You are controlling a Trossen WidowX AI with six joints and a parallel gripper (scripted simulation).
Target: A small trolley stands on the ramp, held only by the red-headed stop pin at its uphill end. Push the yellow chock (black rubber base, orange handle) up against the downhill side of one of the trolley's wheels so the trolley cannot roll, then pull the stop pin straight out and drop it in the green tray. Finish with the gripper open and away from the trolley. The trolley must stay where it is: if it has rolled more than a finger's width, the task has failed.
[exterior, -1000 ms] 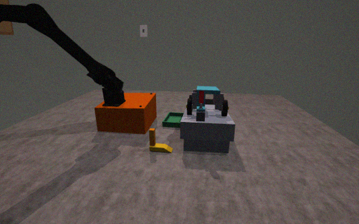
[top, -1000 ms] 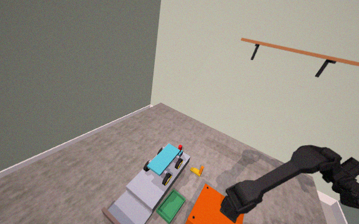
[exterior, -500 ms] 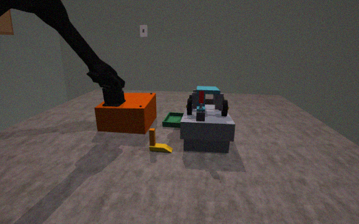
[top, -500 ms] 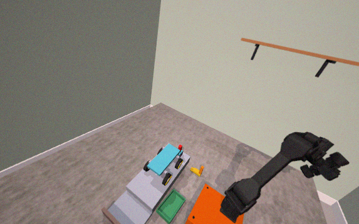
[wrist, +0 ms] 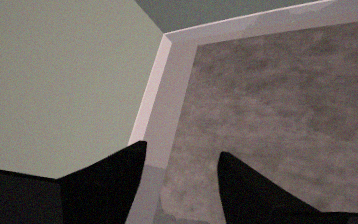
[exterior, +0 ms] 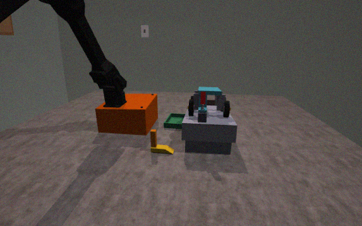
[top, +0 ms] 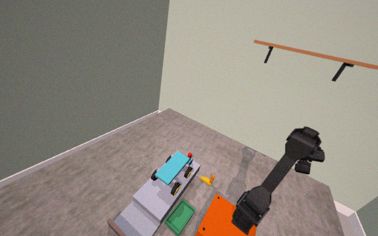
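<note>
Right now the yellow chock is 41 cm ahead of my gripper tip, 40 cm to the left of it and 14 cm below it. From my gripper tip the other things lie so: red-headed stop pin: 52 cm ahead, 45 cm to the left, 3 cm below; then trolley: 56 cm to the left, 53 cm ahead, 5 cm below; then green tray: 64 cm to the left, 40 cm ahead, 17 cm below.
</note>
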